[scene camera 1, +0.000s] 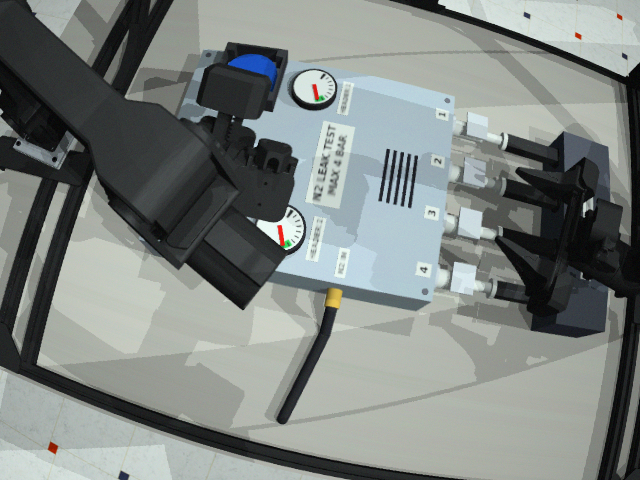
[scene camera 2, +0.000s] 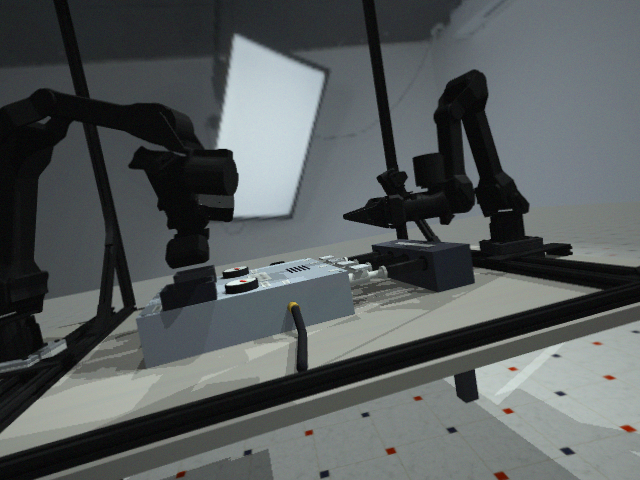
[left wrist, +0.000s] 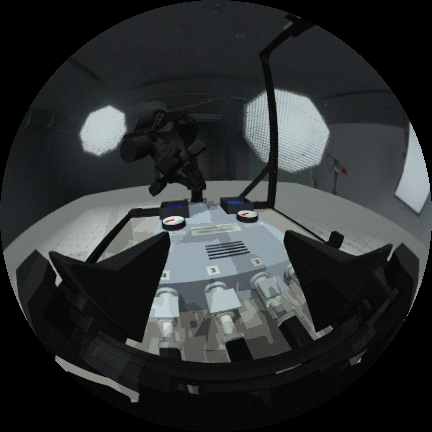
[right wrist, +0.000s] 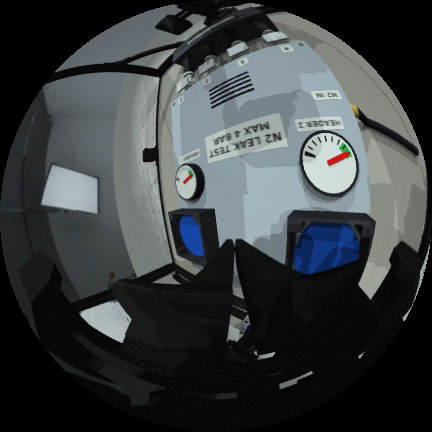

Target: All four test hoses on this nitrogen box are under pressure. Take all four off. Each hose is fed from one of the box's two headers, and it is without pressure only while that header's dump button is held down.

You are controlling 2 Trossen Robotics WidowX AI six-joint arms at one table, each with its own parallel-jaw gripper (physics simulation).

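Frame: origin at the left arm's base, x ahead, y left, z up, level; metres.
Where they show: left gripper, fingertip midpoint: [scene camera 1: 507,202] [scene camera 2: 345,217] [left wrist: 228,237]; right gripper, fingertip midpoint: [scene camera 1: 243,142] [left wrist: 197,190] [right wrist: 232,244]; left arm's base at its link origin: [scene camera 2: 508,239]; right arm's base at its link origin: [scene camera 1: 49,128] [scene camera 2: 16,354] [left wrist: 196,200].
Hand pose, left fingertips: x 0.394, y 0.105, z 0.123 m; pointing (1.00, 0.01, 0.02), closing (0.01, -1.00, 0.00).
Note:
Things, the pixels of their top centre, and the offset from my left fingertips. "*": a spot on its surface instead.
- pale blue nitrogen box at a spot on its surface: [scene camera 1: 403,124] * 0.139 m ahead, 0.081 m right, 0.091 m down
- Header 1's gauge at a spot on its surface: [scene camera 1: 314,89] [right wrist: 185,180] * 0.257 m ahead, 0.067 m right, 0.075 m down
- header 2's gauge at its top centre: [right wrist: 338,157] [scene camera 1: 281,235] 0.209 m ahead, 0.120 m left, 0.075 m down
- blue header 1 button at its top centre: [scene camera 1: 249,75] [right wrist: 191,235] 0.342 m ahead, 0.051 m right, 0.075 m down
- header 2 button at its top centre: [right wrist: 326,257] 0.296 m ahead, 0.133 m left, 0.075 m down
- dark block at a spot on its surface: [scene camera 1: 584,320] * 0.189 m back, 0.049 m left, 0.091 m down
- black inlet hose at a spot on its surface: [scene camera 1: 305,377] [scene camera 2: 303,343] * 0.116 m ahead, 0.248 m left, 0.157 m down
- yellow fitting at a spot on its surface: [scene camera 1: 333,298] * 0.128 m ahead, 0.150 m left, 0.122 m down
The pale blue nitrogen box [scene camera 1: 403,124] has four white fittings at its right in scene camera 1. Black hoses 1 [scene camera 1: 532,148], 2 [scene camera 1: 529,193] [left wrist: 295,330], 3 [left wrist: 237,349] and 4 [scene camera 1: 509,290] [left wrist: 170,354] meet them; a finger partly hides hose 3 in scene camera 1. Header 1's gauge [scene camera 1: 314,89] [right wrist: 189,181] and header 2's gauge [scene camera 1: 281,229] [right wrist: 329,163] read in the green. My right gripper [right wrist: 232,244] is shut and empty, between the blue header 1 button [right wrist: 191,235] and header 2 button [right wrist: 327,247]. My left gripper [scene camera 1: 507,204] [left wrist: 228,237] is open and empty above the hoses.
A dark block [scene camera 1: 584,320] [scene camera 2: 454,268] stands at the hoses' far ends, partly beneath my left gripper in scene camera 1. A black inlet hose [scene camera 1: 305,377] [scene camera 2: 302,341] leaves the box's side from a yellow fitting [scene camera 1: 333,298]. Black frame rails edge the table.

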